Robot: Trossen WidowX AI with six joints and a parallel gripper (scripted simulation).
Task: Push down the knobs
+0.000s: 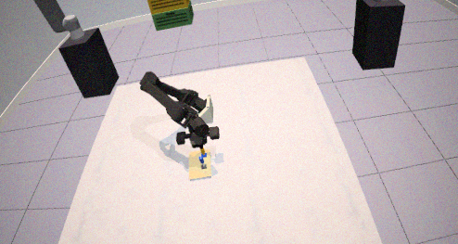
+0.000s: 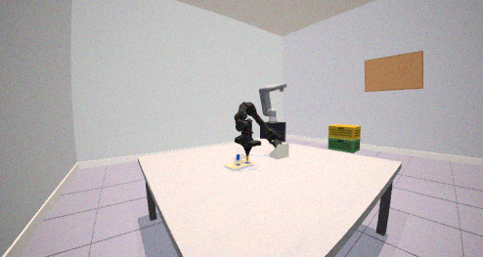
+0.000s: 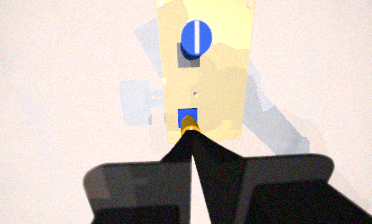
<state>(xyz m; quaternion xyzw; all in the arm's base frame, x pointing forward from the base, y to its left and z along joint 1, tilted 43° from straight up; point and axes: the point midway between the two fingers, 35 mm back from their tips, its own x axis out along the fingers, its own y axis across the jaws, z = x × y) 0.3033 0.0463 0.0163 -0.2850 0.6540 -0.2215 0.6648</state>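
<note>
Now: gripper tip 1 cm above the orange knob. Also, from my gripper tip: blue knob: 7 cm ahead, 1 cm above.
</note>
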